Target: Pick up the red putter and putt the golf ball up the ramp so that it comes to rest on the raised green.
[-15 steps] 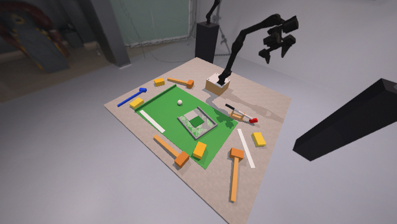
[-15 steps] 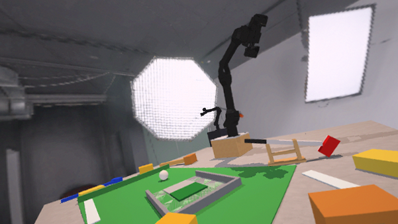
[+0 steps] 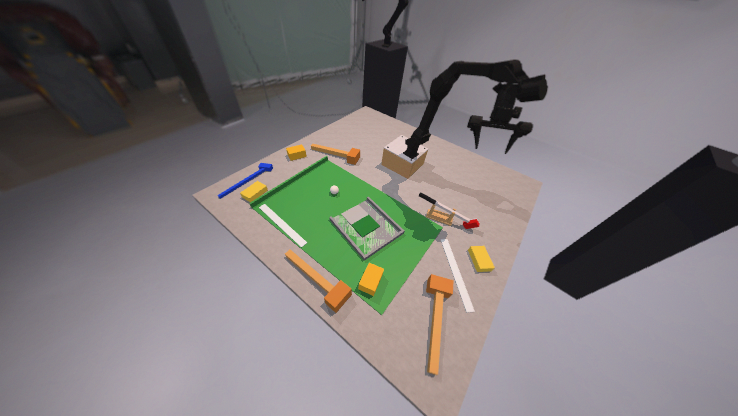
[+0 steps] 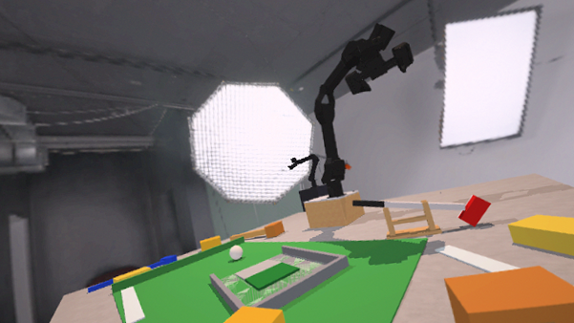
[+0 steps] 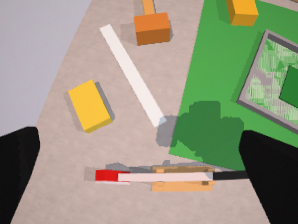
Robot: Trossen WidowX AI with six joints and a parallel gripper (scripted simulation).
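The wooden stand is 20 mm ahead of my gripper tip, 50 mm to the right of it and 360 mm below it. Also, from my gripper tip: green mat: 320 mm ahead, 360 mm to the right, 390 mm below; grey-walled frame: 290 mm ahead, 250 mm to the right, 380 mm below; red putter: 30 mm to the right, 330 mm below.
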